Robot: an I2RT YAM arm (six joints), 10 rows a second.
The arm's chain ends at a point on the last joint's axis. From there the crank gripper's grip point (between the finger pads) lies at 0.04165 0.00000 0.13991 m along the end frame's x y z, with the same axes.
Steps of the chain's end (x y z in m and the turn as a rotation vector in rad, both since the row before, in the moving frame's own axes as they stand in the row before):
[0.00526 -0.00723 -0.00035 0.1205 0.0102 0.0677]
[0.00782 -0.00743 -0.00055 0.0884 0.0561 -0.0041]
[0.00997 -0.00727 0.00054 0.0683 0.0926 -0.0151]
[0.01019 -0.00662 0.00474 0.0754 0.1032 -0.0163]
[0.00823 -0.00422 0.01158 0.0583 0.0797 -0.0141]
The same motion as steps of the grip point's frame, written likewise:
[0.00715 -0.02115 -0.00163 0.1205 0.0102 0.0677]
[0.01556 -0.01986 -0.00366 0.0884 0.0561 -0.0041]
[0.02264 -0.01740 -0.00425 0.0683 0.0926 -0.0151]
[0.02428 -0.01777 -0.00071 0.0754 0.1032 -0.0163]
[0.01917 -0.01293 0.00757 0.0583 0.0797 -0.0141]

